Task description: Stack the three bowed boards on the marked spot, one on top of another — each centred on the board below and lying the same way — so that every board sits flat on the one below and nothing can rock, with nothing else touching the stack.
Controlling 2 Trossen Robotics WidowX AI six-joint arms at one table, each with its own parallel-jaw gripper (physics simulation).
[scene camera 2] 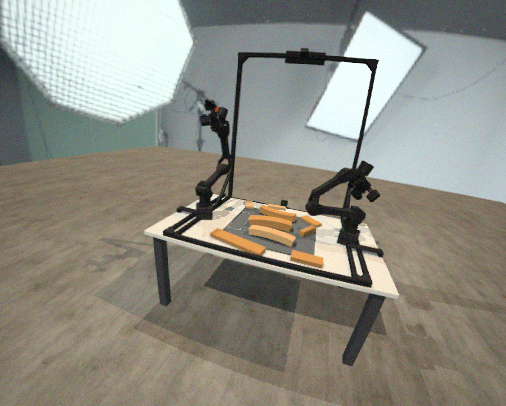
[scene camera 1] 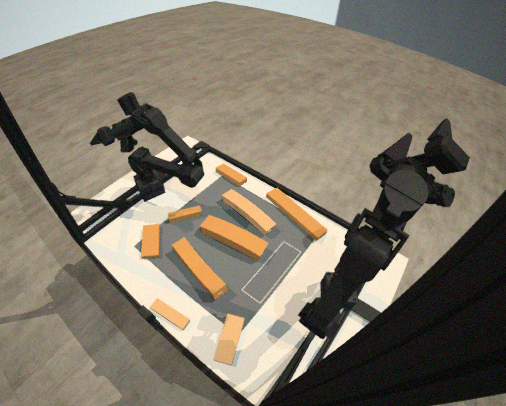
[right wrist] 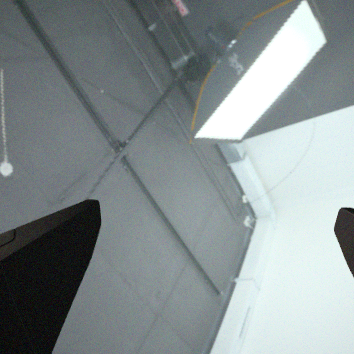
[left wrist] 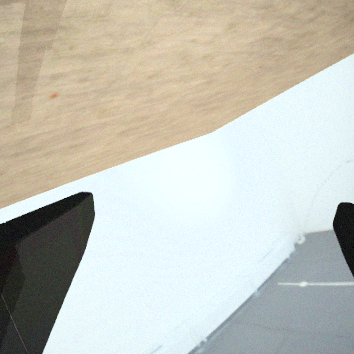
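Where they show: left gripper, between the fingertips: (scene camera 2: pixel 371 190) (scene camera 1: pixel 96 142) (left wrist: pixel 218 209); right gripper, between the fingertips: (scene camera 2: pixel 207 106) (scene camera 1: pixel 427 127) (right wrist: pixel 221 216); left arm's base, origin of its link: (scene camera 2: pixel 350 230) (scene camera 1: pixel 147 178); right arm's base, origin of its link: (scene camera 2: pixel 204 205).
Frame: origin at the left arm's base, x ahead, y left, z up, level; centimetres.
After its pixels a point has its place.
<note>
Three bowed orange boards lie apart on the dark mat. A pale board (scene camera 1: pixel 248 211) {x 36.7, y 26.3, z -2.1 cm} (scene camera 2: pixel 272 235) {x 33.1, y 29.8, z -3.3 cm} and a darker one (scene camera 1: pixel 234 237) {x 44.3, y 15.0, z -1.3 cm} (scene camera 2: pixel 270 223) {x 40.7, y 18.5, z -3.0 cm} show raised middles. The third board (scene camera 1: pixel 199 268) {x 47.5, y -0.9, z -2.9 cm} (scene camera 2: pixel 277 214) {x 44.9, y 1.7, z -3.7 cm} has a slight bow whose direction is hard to tell. The marked spot (scene camera 1: pixel 263 266) {x 56.9, y 18.7, z -6.8 cm} is a thin pale rectangle outline with no board on it. My left gripper (scene camera 1: pixel 111 145) (scene camera 2: pixel 366 194) {x -4.5, y -13.9, z 21.9 cm} (left wrist: pixel 218 209) {x -4.5, y -13.9, z 21.9 cm} is open and empty, raised beyond the table's left side in scene camera 1. My right gripper (scene camera 1: pixel 428 129) {x 77.3, y 34.8, z 56.3 cm} (right wrist: pixel 221 216) {x 77.3, y 34.8, z 56.3 cm} is open and empty, high above the boards, pointing upward.
A long straight board (scene camera 1: pixel 296 213) {x 46.2, y 43.0, z -4.7 cm} (scene camera 2: pixel 237 242) {x 43.5, y 45.4, z -5.0 cm} lies along one table edge. Shorter blocks (scene camera 1: pixel 231 174) {x 13.3, y 33.6, z -4.8 cm} (scene camera 1: pixel 185 214) {x 23.3, y 6.1, z -4.2 cm} (scene camera 1: pixel 150 241) {x 26.9, y -10.5, z -5.2 cm} (scene camera 1: pixel 170 314) {x 55.5, y -16.3, z -5.6 cm} (scene camera 1: pixel 229 339) {x 71.9, y -5.2, z -5.4 cm} lie around the mat. A black overhead frame (scene camera 2: pixel 270 55) {x 72.6, y -14.1, z 95.1 cm} stands over the table (scene camera 2: pixel 385 280) {x -22.5, y 24.8, z -7.4 cm}.
</note>
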